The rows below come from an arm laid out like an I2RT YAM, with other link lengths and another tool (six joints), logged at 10 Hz.
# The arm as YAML. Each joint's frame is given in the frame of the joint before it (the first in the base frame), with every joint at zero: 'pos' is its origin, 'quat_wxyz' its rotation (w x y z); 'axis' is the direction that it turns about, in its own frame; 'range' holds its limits. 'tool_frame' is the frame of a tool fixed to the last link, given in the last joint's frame.
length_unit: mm
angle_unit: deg
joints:
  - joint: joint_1
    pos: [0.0, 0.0, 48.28]
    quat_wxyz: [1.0, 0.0, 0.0, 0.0]
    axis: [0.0, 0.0, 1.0]
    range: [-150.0, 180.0]
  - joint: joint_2
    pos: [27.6, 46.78, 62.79]
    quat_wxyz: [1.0, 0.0, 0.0, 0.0]
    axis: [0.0, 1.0, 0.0]
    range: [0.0, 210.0]
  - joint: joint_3
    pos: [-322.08, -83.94, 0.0]
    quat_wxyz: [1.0, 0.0, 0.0, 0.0]
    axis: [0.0, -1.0, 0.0]
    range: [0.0, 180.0]
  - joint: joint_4
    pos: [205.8, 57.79, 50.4]
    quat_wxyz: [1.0, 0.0, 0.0, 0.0]
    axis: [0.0, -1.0, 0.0]
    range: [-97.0, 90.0]
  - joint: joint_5
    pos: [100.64, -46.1, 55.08]
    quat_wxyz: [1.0, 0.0, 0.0, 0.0]
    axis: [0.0, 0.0, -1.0]
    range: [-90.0, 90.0]
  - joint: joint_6
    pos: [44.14, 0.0, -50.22]
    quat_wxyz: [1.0, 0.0, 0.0, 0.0]
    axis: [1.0, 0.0, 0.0]
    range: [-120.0, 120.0]
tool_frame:
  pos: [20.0, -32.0, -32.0]
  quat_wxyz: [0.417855, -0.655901, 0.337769, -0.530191]
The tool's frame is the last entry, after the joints.
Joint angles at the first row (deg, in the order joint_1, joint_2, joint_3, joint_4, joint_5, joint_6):
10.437, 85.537, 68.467, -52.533, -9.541, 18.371
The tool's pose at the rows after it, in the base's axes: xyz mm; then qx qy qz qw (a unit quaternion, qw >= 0):
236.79 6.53 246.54 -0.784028 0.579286 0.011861 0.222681
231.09 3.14 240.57 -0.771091 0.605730 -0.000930 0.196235
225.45 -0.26 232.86 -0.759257 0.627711 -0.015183 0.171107
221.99 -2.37 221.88 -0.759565 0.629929 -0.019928 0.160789
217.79 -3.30 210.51 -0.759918 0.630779 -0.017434 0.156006
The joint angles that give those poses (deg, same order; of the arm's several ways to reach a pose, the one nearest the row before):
10.437, 85.538, 67.309, -52.512, -6.196, 21.518
10.437, 85.559, 65.670, -52.468, -2.568, 24.032
10.437, 85.559, 63.462, -51.724, 0.929, 26.195
10.414, 85.559, 60.381, -49.234, 2.109, 26.129
10.415, 85.581, 57.253, -46.696, 2.240, 26.109

